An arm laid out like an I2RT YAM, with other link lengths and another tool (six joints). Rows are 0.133 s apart.
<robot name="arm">
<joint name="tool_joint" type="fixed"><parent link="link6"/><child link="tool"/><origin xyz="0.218 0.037 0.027" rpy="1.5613 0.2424 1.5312"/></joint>
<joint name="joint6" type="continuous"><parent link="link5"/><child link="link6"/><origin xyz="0.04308 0 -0.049"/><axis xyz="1 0 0"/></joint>
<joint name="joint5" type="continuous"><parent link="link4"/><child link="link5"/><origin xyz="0.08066 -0.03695 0.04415"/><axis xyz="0 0 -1"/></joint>
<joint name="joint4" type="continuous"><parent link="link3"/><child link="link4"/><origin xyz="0.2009 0.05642 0.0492"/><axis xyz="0 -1 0"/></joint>
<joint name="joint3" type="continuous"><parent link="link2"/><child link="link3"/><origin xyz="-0.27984 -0.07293 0"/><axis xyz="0 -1 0"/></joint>
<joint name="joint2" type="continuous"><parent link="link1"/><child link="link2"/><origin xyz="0.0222 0.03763 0.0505"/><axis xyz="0 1 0"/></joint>
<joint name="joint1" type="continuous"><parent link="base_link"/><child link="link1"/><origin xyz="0 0 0.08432"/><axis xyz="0 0 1"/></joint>
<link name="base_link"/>
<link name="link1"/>
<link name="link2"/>
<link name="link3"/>
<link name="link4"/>
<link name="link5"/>
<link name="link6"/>
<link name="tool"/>
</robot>
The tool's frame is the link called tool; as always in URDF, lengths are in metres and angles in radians. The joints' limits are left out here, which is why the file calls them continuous.
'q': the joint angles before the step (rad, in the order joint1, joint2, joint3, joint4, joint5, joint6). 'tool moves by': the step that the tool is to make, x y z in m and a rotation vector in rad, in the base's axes. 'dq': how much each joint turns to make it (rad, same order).
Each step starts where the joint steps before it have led.
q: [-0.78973, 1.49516, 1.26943, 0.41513, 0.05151, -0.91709]
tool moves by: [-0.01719, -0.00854, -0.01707, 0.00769, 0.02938, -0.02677]
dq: [-0.04177, -0.02491, -0.05958, 0.00941, -0.01757, -0.01312]
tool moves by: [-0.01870, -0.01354, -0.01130, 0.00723, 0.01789, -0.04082]
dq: [-0.04494, -0.01173, -0.03486, 0.00618, -0.00543, -0.00800]
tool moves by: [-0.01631, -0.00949, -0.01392, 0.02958, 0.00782, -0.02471]
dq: [-0.04327, -0.01272, -0.03388, -0.00714, -0.01676, 0.01467]
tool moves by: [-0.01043, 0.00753, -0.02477, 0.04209, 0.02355, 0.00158]
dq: [-0.01554, -0.04373, -0.07721, -0.01435, -0.01643, 0.00800]
